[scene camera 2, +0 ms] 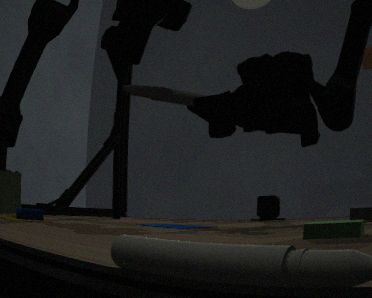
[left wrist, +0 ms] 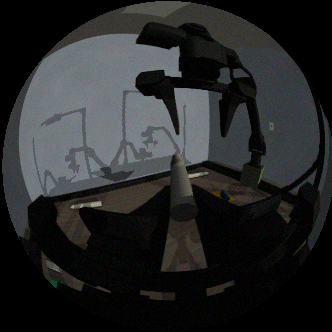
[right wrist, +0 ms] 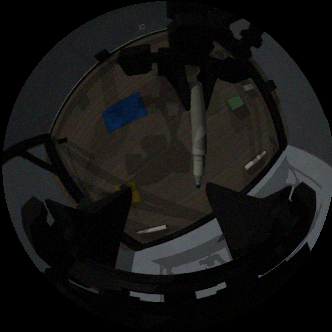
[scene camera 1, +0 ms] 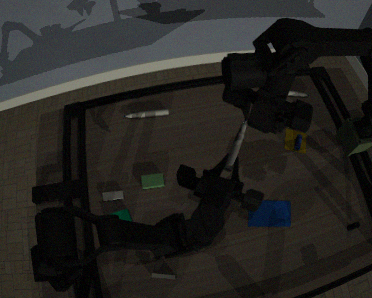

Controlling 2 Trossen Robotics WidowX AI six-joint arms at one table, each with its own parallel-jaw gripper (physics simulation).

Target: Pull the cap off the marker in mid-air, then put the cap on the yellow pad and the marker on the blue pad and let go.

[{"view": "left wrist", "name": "my left gripper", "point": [179,188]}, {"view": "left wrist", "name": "my right gripper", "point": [201,135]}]
